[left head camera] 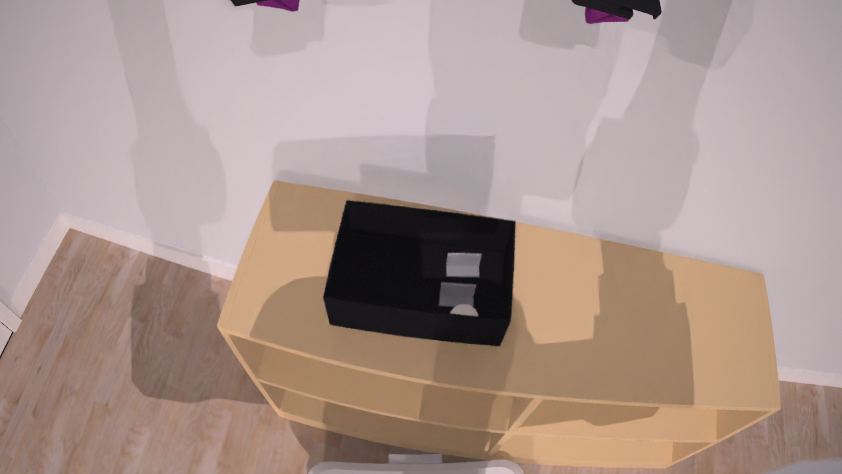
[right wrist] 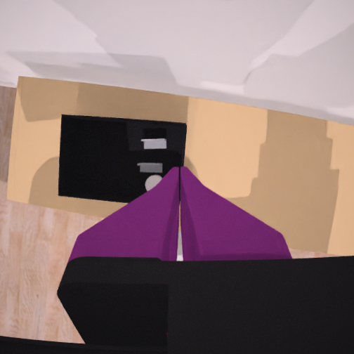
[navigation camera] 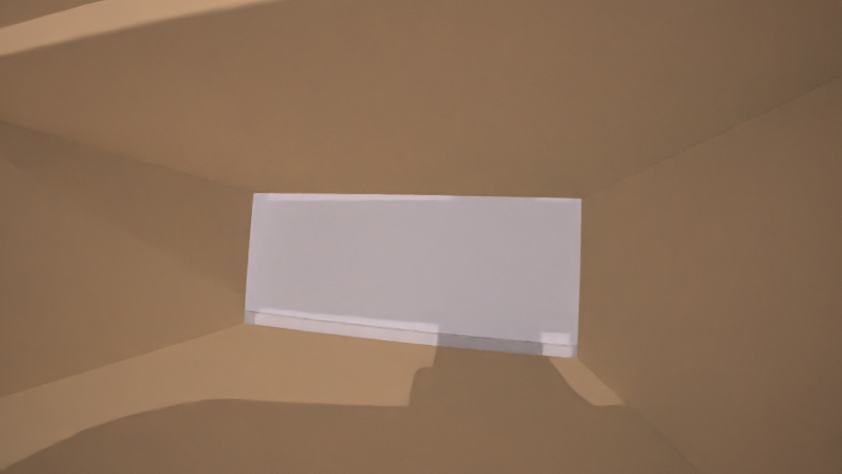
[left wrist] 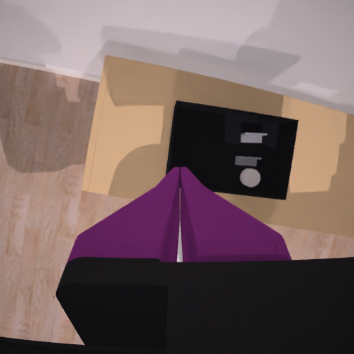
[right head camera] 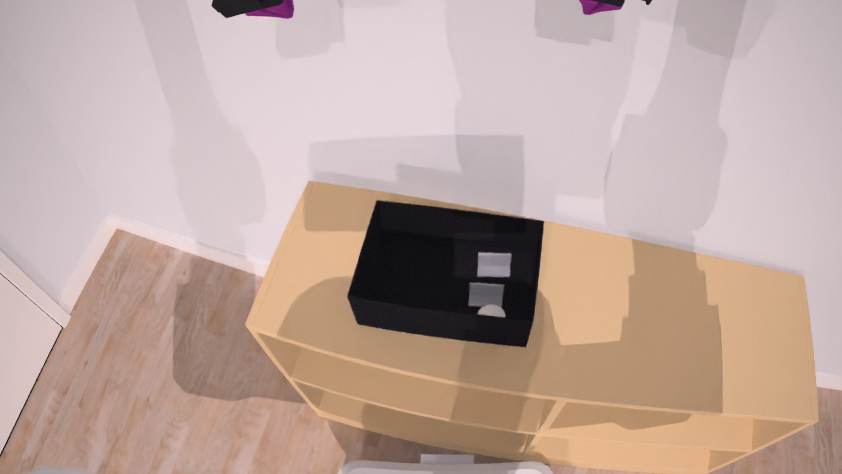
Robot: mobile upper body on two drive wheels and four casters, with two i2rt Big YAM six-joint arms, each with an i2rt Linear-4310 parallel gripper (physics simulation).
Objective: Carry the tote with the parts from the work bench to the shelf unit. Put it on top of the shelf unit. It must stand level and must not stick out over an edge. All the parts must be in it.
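Frame: origin at the left arm's base, x ahead, y left, z up, level; millimetres.
Where they show: left gripper, fingertip midpoint: [left head camera: 295, 6] [right head camera: 290, 13]; right gripper, fingertip midpoint: [left head camera: 587, 18] [right head camera: 585, 10].
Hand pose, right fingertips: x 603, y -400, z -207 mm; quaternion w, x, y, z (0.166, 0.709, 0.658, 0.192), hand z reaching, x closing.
After its pixels a point has its place.
The black tote [left head camera: 412, 322] @(x 500, y -210, z -741 mm) [right head camera: 441, 323] @(x 499, y -217, z -743 mm) [left wrist: 200, 145] [right wrist: 95, 155] stands level on top of the wooden shelf unit [left head camera: 559, 282] @(x 605, y -495, z -800 mm) [right head camera: 589, 282] @(x 605, y -495, z -799 mm) [left wrist: 135, 125] [right wrist: 225, 145], inside its edges. In the tote lie a light square part [left head camera: 463, 264] @(x 641, y -306, z -787 mm) [right head camera: 493, 264] @(x 641, y -304, z -786 mm) [left wrist: 251, 138] [right wrist: 155, 144], a grey square part [left head camera: 457, 294] @(x 578, y -292, z -786 mm) [right head camera: 486, 294] @(x 578, y -291, z -786 mm) [left wrist: 246, 161] [right wrist: 151, 167] and a round part [left head camera: 463, 310] @(x 538, y -299, z -773 mm) [right head camera: 491, 310] @(x 538, y -300, z -773 mm) [left wrist: 250, 177] [right wrist: 153, 183]. My left gripper [left wrist: 179, 177] and right gripper [right wrist: 180, 169] are shut and empty, clear of the tote. In both head views they are cut off at the top edge.
A pale wall [left head camera: 365, 88] @(x 859, y -126, z -549 mm) [right head camera: 388, 88] @(x 861, y -120, z -549 mm) rises behind the shelf unit. Wooden floor [left head camera: 76, 353] @(x 621, y 1002, z -1409 mm) [right head camera: 117, 353] @(x 603, y 1014, z -1409 mm) shows at its left. A white rounded body [left head camera: 412, 468] @(x 307, y -217, z -1160 mm) [right head camera: 447, 468] @(x 308, y -227, z -1160 mm) shows at the lower edge. The navigation camera looks into a shelf compartment, with its board [navigation camera: 412, 117] @(x 517, y -232, z -1084 mm) above.
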